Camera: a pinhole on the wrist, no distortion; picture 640 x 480 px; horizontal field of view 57.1 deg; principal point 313.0 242.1 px. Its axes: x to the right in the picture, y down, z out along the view. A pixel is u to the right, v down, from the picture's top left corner.
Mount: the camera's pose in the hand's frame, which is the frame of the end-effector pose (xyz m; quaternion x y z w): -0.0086 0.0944 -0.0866 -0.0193 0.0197 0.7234 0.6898
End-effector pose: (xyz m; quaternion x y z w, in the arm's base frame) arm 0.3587 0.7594 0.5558 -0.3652 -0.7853 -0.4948 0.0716
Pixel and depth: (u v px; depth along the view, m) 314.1 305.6 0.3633
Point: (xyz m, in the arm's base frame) 0.5352 0.9919 0.4770
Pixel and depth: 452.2 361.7 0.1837
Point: 0.5112 0.8492 0.5917
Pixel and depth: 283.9 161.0 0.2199
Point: 0.4386 0.9049 0.5699
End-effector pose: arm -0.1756 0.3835 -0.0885 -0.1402 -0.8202 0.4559 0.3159
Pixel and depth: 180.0 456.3 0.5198
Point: -0.3127 -0.0075 -0.3300
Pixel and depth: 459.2 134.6 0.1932
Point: -0.2700 0.4120 -0.2482
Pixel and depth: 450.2 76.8 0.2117
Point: -0.3003 0.4143 -0.2488
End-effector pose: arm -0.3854 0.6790 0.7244 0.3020 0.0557 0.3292 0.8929
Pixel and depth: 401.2 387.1 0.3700
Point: -0.4735 0.5741 1.0369
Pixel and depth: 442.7 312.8 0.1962
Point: -0.4618 0.6923 0.8926
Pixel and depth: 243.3 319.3 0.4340
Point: -0.3660 0.5025 1.0389
